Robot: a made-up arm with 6 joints. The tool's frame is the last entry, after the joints.
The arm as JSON. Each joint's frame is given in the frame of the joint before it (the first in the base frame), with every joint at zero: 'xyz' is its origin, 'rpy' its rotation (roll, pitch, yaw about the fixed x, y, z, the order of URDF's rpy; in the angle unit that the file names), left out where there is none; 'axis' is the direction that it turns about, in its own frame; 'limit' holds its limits. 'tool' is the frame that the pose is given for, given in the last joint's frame.
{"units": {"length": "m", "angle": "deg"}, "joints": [
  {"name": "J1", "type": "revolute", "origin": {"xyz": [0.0, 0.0, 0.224]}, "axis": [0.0, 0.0, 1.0], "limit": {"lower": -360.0, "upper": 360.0}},
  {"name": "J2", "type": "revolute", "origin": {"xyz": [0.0, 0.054, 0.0], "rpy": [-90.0, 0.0, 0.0]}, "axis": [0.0, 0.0, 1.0], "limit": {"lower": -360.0, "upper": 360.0}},
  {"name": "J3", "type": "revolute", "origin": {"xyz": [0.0, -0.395, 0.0]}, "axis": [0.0, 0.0, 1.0], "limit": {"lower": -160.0, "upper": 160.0}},
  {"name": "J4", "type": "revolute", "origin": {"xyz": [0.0, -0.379, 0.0], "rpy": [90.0, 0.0, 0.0]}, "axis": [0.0, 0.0, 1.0], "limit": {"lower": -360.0, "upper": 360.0}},
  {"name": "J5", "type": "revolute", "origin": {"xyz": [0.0, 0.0, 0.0], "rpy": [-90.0, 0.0, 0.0]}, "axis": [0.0, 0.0, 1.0], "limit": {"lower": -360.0, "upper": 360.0}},
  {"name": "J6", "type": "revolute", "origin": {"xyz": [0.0, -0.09, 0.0], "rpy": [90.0, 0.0, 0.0]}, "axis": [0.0, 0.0, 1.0], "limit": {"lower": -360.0, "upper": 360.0}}
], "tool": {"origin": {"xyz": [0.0, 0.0, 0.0]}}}
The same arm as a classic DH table. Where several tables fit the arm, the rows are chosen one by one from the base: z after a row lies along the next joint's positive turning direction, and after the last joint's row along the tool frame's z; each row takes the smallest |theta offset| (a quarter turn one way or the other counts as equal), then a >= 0, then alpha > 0; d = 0 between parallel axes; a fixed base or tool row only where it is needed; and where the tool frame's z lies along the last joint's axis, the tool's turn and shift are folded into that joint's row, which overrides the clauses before.
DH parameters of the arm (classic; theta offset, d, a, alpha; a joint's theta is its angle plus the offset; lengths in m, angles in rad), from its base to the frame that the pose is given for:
J1: 0 0.224 0 -1.5708
J2: -1.5708 0 0.395 0
J3: 1.5708 0.054 0 1.5708
J4: 0 0.379 0 -1.5708
J5: 0 0 0 1.5708
J6: 0 0.09 0 0
Joint limits (rad, base to tool): -6.2832..6.2832 -6.2832..6.2832 -2.7925..2.7925 -6.2832..6.2832 -6.2832..6.2832 -6.2832..6.2832

